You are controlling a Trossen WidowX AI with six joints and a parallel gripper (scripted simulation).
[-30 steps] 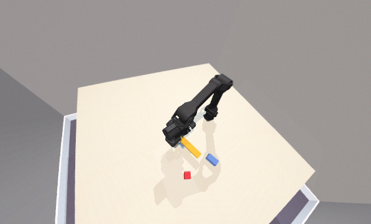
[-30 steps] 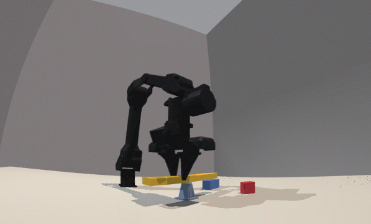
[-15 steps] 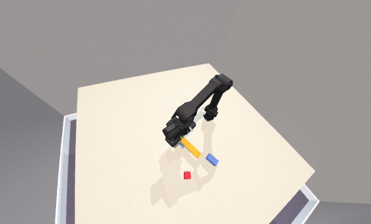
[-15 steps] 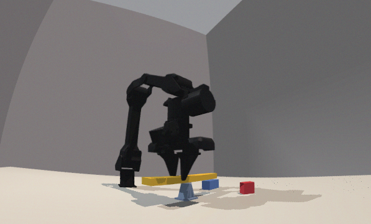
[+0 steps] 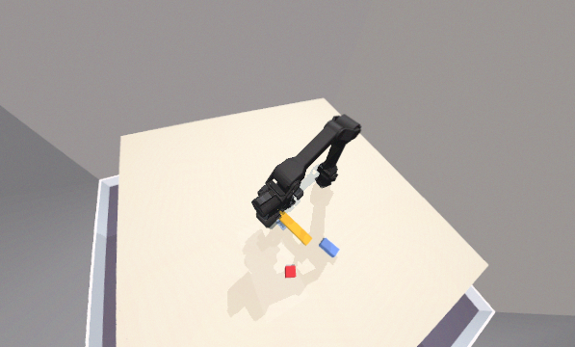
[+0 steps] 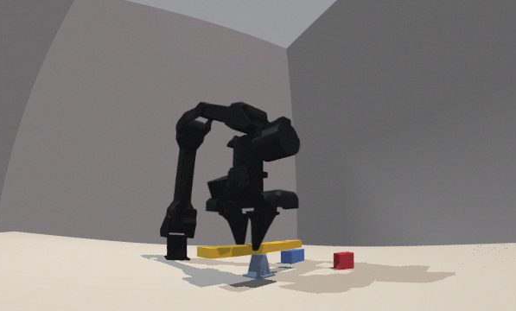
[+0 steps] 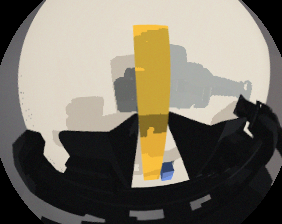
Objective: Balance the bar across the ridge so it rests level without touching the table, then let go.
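Now: gripper tip 10 mm past the yellow bar and 30 mm to the right of it. The rest, counted from my gripper tip: blue block: 120 mm behind, 190 mm to the left, 40 mm below; red cube: 50 mm ahead, 200 mm to the left, 40 mm below.
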